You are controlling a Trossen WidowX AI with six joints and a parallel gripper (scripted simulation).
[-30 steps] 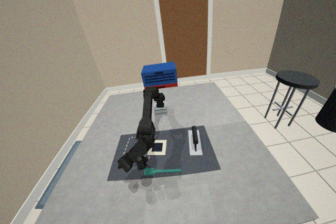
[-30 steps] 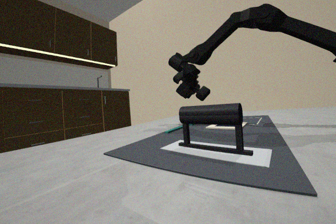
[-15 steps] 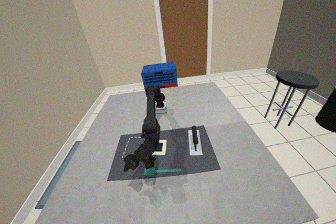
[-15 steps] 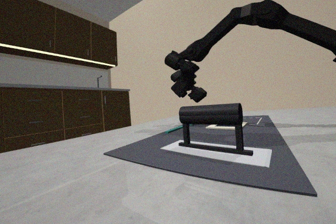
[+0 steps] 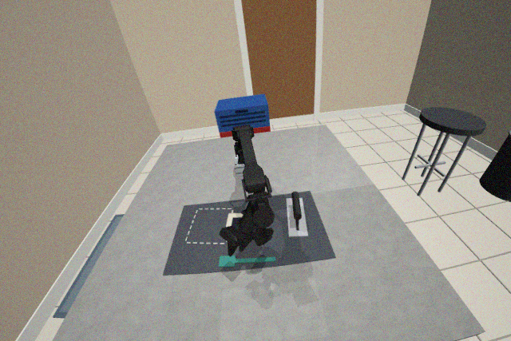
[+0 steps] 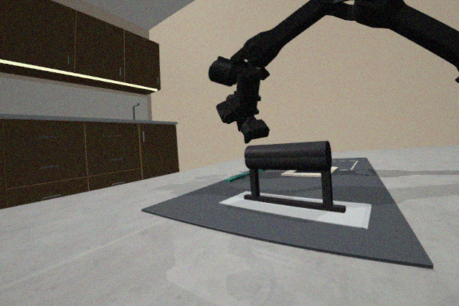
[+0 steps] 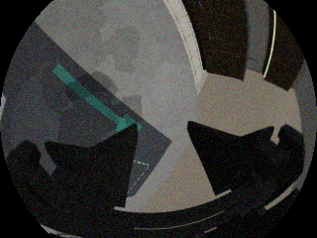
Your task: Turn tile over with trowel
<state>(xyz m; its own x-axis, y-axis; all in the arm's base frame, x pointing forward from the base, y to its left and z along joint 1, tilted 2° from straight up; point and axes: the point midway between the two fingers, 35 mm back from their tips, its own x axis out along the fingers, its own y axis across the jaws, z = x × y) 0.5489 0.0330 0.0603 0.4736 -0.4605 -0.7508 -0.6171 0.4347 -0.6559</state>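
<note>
Right now the grey plate tool is 24 cm behind my gripper tip, 23 cm to the left of it and 7 cm below it. The rest, counted from my gripper tip: dark mat 17 cm behind, 13 cm below, 1 cm to the left; then teal trowel 11 cm below, 3 cm behind; then cream tile 19 cm behind, 11 cm below, 2 cm to the right.
</note>
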